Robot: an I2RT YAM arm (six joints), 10 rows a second.
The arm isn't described. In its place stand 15 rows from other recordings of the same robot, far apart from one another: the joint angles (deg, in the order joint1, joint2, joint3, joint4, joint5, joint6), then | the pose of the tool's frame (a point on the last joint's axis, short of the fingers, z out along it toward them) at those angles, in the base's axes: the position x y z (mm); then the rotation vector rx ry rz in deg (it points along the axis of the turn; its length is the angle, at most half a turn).
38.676, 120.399, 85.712, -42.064, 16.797, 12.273 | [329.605, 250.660, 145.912, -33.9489, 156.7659, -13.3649]
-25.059, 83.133, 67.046, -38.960, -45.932, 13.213 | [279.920, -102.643, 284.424, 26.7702, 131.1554, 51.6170]
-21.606, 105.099, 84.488, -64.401, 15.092, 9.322 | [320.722, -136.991, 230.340, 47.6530, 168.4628, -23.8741]
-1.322, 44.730, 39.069, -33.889, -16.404, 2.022 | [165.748, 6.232, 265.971, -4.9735, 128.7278, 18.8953]
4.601, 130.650, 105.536, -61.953, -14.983, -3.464 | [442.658, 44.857, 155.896, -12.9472, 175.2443, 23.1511]
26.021, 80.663, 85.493, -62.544, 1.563, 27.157 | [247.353, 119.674, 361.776, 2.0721, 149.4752, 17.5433]
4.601, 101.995, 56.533, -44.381, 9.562, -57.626 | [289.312, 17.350, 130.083, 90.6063, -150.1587, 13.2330]
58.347, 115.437, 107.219, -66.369, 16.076, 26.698 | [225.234, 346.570, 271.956, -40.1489, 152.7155, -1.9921]
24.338, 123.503, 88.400, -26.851, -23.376, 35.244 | [404.937, 198.662, 147.690, 6.9817, 160.2064, 48.6231]
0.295, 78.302, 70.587, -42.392, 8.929, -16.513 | [287.350, -4.046, 314.826, -16.6182, 139.7603, -18.0769]
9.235, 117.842, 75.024, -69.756, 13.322, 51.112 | [319.226, 43.593, 124.114, -55.0163, -154.4755, 32.9961]
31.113, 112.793, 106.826, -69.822, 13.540, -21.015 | [345.779, 198.960, 285.805, -69.7907, 148.2040, -17.5722]
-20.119, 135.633, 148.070, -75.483, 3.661, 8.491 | [454.343, -168.857, 311.831, 39.0224, 148.2822, -8.5972]
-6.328, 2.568, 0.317, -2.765, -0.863, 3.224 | [111.980, -11.878, 166.078, 7.2579, 94.7423, -1.6422]
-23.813, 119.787, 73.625, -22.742, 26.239, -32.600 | [361.649, -176.808, 108.628, -5.5634, 166.9585, -48.9667]
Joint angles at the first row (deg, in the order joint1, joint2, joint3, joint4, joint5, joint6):
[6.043, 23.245, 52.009, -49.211, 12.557, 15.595]
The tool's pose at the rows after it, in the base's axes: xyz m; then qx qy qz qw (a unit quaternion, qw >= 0):
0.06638 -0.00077 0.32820 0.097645 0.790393 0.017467 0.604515
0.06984 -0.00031 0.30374 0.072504 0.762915 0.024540 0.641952
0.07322 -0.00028 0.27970 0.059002 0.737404 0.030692 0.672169
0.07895 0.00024 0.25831 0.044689 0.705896 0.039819 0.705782
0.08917 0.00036 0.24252 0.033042 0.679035 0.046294 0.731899
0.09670 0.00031 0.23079 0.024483 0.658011 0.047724 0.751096
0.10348 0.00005 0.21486 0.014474 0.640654 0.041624 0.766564
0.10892 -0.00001 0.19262 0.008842 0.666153 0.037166 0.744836
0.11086 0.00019 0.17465 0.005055 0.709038 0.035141 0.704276
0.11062 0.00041 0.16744 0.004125 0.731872 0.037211 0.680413
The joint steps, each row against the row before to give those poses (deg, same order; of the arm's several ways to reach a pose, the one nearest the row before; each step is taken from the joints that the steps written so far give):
[-1.698, -5.333, -7.541, 6.864, -3.185, -4.260]
[-1.600, -5.705, -8.503, 8.480, -3.479, -2.668]
[-1.333, -5.378, -7.759, 7.058, -2.535, -1.159]
[-0.772, -4.654, -7.474, 8.219, -2.325, -0.656]
[-0.807, -1.204, -6.077, 9.245, -2.031, -0.371]
[-0.408, -0.132, -4.503, 7.671, -1.064, -0.438]
[-0.311, -0.169, -5.070, 7.567, -0.594, -1.158]
[-0.130, -0.022, -3.541, -0.327, -0.436, -0.918]
[0.003, -0.006, -1.180, -5.602, -0.369, -0.721]
[0.000, 0.044, -0.001, -3.736, -0.350, -0.066]

